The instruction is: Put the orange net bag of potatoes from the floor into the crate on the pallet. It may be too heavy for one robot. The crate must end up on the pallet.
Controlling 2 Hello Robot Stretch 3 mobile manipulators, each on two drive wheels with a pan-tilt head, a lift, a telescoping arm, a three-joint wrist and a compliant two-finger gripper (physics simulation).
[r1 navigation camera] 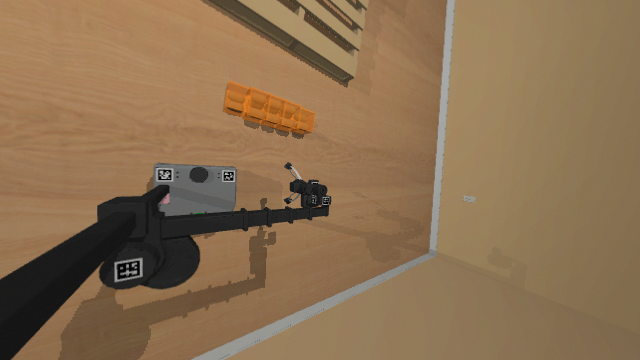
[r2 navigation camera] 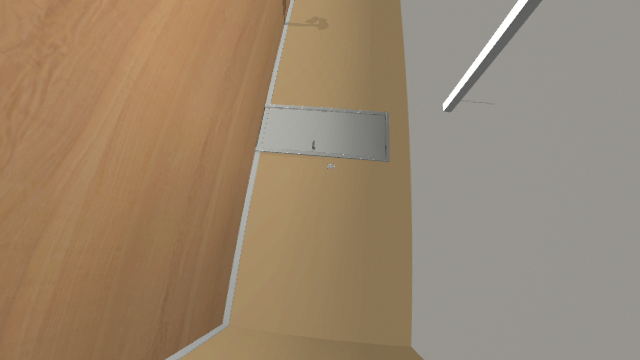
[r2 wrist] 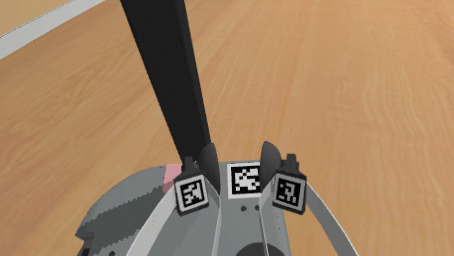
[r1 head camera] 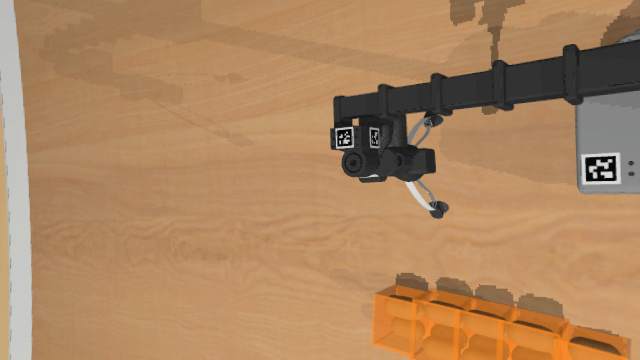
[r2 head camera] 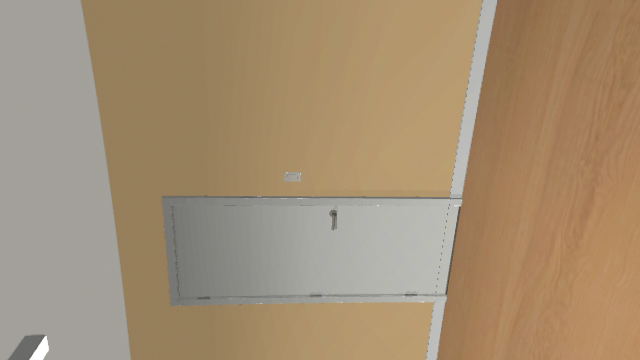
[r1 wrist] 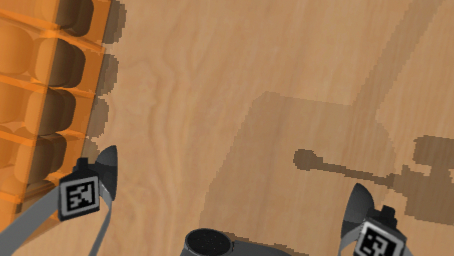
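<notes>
The orange net bag of potatoes [r1 head camera: 480, 324] [r1 navigation camera: 270, 107] [r1 wrist: 50, 65] lies on the floor, between r1's base and the pallet [r1 navigation camera: 320, 47] in the r1 navigation view. My r1 gripper [r1 head camera: 435, 164] [r1 navigation camera: 288, 183] [r1 wrist: 234, 192] is open wide with nothing between its fingers. It is off to one side of the bag; in the r1 wrist view its left fingertip overlaps the bag's edge in the picture. My r2 gripper [r2 wrist: 240, 162] is open and empty above its own base. Part of the pallet is cut off. The crate does not show in these views.
The r1 arm [r1 head camera: 465, 92] [r1 navigation camera: 200, 222] reaches out past its grey base [r1 head camera: 600, 130] [r1 navigation camera: 220, 195]. A wall [r1 navigation camera: 525, 150] stands beyond the gripper. A grey door [r2 head camera: 275, 250] [r2 navigation camera: 325, 130] shows in the wall facing r2. A black mast [r2 wrist: 160, 65] rises from r2's base.
</notes>
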